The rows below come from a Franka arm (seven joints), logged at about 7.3 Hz.
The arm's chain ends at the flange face. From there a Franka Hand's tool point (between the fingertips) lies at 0.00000 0.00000 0.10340 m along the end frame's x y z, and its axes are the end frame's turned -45 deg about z.
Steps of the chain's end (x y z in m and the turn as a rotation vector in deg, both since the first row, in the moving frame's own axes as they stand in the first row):
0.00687, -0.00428, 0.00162, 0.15, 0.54, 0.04
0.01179, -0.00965, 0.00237, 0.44, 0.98, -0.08
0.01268, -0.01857, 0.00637, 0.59, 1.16, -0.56
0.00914, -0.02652, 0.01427, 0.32, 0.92, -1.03
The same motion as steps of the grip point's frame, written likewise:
0.00876, 0.00233, 0.00162, -0.28, 0.49, 0.04
0.01697, 0.00220, 0.00235, -0.38, 1.00, -0.08
0.02433, -0.00345, 0.00634, -0.40, 1.24, -0.56
0.02680, -0.01154, 0.01426, -0.42, 0.88, -1.03

